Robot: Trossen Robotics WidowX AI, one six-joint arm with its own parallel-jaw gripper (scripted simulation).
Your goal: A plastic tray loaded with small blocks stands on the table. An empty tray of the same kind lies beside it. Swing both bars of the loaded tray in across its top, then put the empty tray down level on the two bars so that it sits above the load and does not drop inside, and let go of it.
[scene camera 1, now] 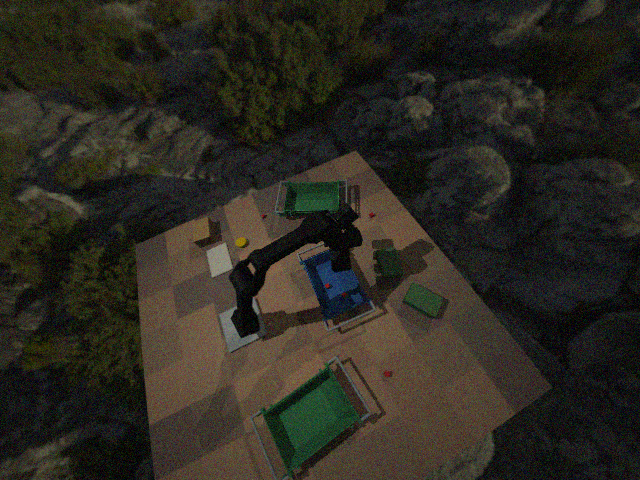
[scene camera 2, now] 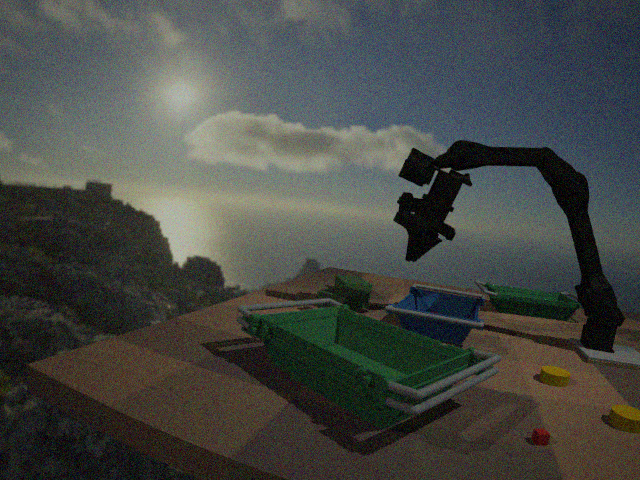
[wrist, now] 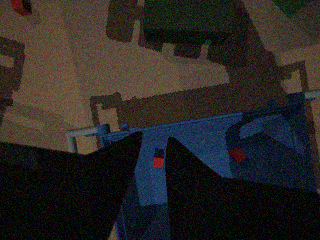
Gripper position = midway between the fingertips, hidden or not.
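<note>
You can see my gripper (scene camera 2: 409,260), and it's visible in scene camera 1 (scene camera 1: 346,251) and in the wrist view (wrist: 154,140) too. There's also a green tray (scene camera 2: 520,301), though in the wrist view the tray is out of frame.
</note>
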